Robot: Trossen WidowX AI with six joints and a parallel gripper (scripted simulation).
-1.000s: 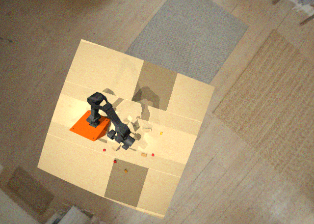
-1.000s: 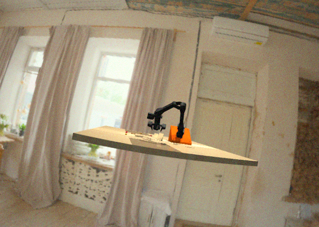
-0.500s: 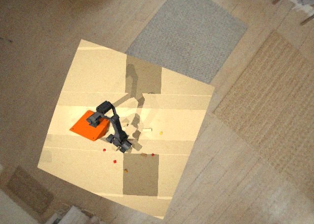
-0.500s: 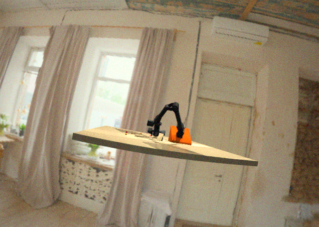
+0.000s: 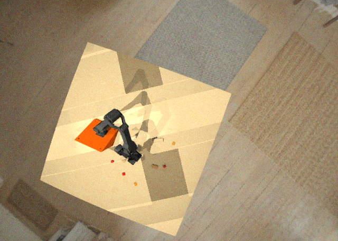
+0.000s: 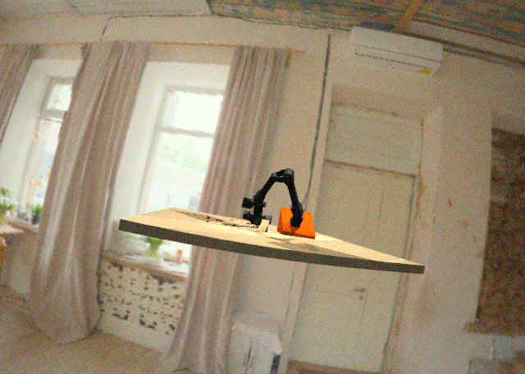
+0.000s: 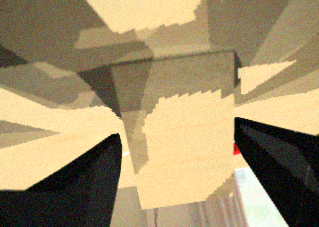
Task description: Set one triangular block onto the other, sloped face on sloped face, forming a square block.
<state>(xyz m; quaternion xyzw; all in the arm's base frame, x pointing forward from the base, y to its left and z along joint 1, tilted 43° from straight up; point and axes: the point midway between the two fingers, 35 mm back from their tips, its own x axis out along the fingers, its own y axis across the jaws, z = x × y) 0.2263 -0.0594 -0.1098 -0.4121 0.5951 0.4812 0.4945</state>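
Right now the triangular block is 1 cm above my gripper tip. Round my gripper tip: pale elongated block 20 cm ahead, 24 cm to the left.
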